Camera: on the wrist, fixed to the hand. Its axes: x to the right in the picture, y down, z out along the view.
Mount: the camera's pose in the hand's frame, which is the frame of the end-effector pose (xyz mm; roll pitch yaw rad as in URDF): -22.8 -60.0 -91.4 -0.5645 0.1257 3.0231
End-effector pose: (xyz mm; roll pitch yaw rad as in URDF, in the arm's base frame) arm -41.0 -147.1 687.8 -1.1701 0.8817 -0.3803
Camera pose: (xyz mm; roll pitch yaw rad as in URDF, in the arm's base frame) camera -80.3 -247.2 717.9 0.5460 -0.7216 2.8543
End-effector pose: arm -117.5 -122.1 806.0 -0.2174 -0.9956 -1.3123
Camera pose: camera -180.0 -192.0 745.4 -0.5234 1.1361 1.6201
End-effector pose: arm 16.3 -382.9 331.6 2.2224 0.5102 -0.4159
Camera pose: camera 45.6 -276.6 349.5 -2.7588 -0.6800 2.6890
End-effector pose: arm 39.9 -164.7 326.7 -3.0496 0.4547 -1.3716
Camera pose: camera 94.6 -176.0 423.4 2.4180 -0.5647 1.9225
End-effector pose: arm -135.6 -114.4 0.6 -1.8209 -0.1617 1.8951
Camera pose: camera -54.4 -124.6 76.6 1.2952 0.2425 -1.0908
